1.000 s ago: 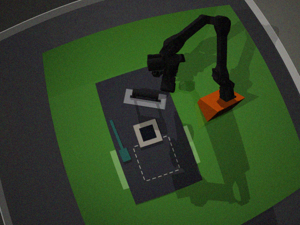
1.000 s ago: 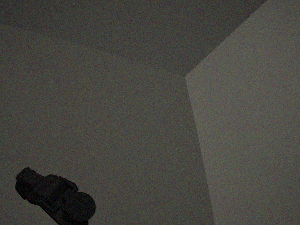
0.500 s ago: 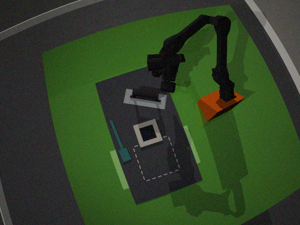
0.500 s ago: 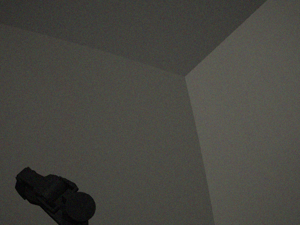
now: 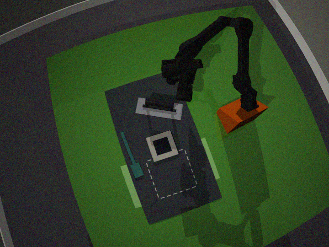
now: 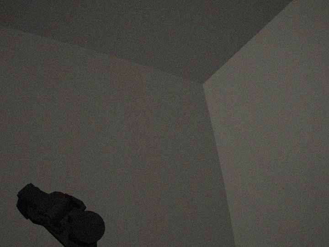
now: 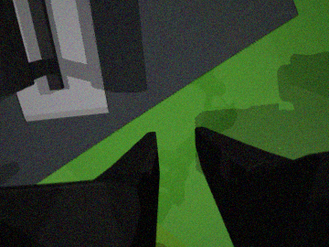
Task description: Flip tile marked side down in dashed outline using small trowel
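The tile lies 18 cm ahead of my gripper tip, 18 cm to the left of it and 8 cm below it. Also, from my gripper tip: teal trowel 32 cm ahead, 19 cm to the left, 8 cm below.
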